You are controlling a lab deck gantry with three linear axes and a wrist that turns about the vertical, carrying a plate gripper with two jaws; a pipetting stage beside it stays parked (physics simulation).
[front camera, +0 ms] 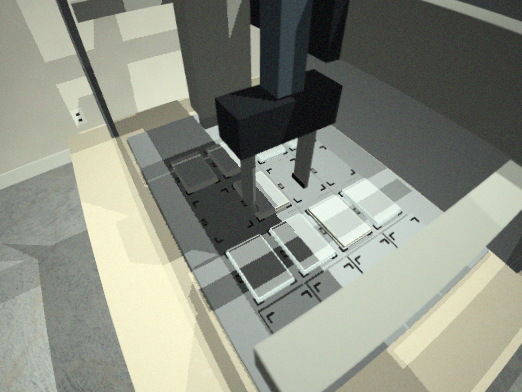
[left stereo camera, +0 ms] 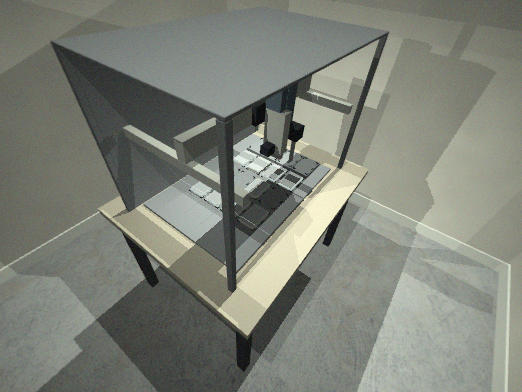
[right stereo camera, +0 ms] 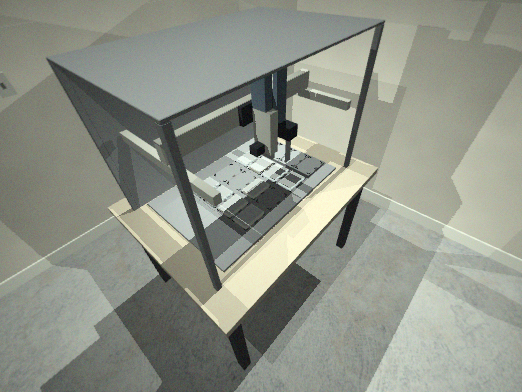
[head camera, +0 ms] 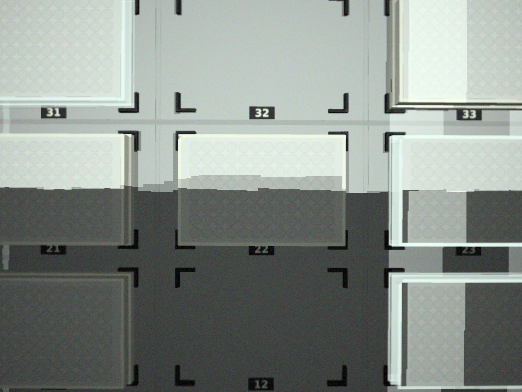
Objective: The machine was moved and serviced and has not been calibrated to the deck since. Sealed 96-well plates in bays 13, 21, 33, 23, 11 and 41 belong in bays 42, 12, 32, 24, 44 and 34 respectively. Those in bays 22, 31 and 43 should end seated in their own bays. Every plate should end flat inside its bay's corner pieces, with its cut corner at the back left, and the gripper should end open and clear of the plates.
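Pixels of known places: gripper, fingertip midpoint: (front camera: pixel 275 193) (right stereo camera: pixel 278 156); robot's base, link origin: (front camera: pixel 169 165) (left stereo camera: pixel 253 230) (right stereo camera: pixel 246 230).
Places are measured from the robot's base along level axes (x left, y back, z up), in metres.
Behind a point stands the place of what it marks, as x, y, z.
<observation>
My gripper (front camera: pixel 276 197) @[0.105, -0.358, 0.156] hangs over the deck in the front view, jaws wide apart and empty; its exact bay and height are hard to tell. The head view shows plates in bay 22 (head camera: pixel 260 160) @[0.176, -0.229, 0.014], bay 31 (head camera: pixel 60 50) @[0.256, -0.080, 0.014], bay 21 (head camera: pixel 60 160) @[0.175, -0.081, 0.014], bay 11 (head camera: pixel 60 330) @[0.049, -0.081, 0.014], bay 13 (head camera: pixel 435 330) @[0.050, -0.360, 0.014], bay 23 (head camera: pixel 445 160) @[0.176, -0.366, 0.014] and bay 33 (head camera: pixel 440 50) @[0.258, -0.362, 0.014]. These plates look flat. Bays 32 and 12 hold no plate. In the front view, the plate in bay 43 (front camera: pixel 372 202) @[0.363, -0.402, 0.014] lies at the right. Cut corners cannot be made out.
A pale beam (front camera: pixel 390 265) @[-0.006, -0.611, 0.400] crosses the front view's lower right. A beige column (front camera: pixel 212 60) @[0.058, -0.255, 0.367] stands behind the gripper. The stereo views show the enclosure roof (left stereo camera: pixel 220 55) @[0.132, 0.016, 0.691] (right stereo camera: pixel 215 60) @[0.064, -0.022, 0.691] and corner posts (left stereo camera: pixel 227 200) @[-0.113, 0.271, 0.477] (right stereo camera: pixel 187 200) @[-0.115, 0.268, 0.476]. Hard shadows cover part of the deck.
</observation>
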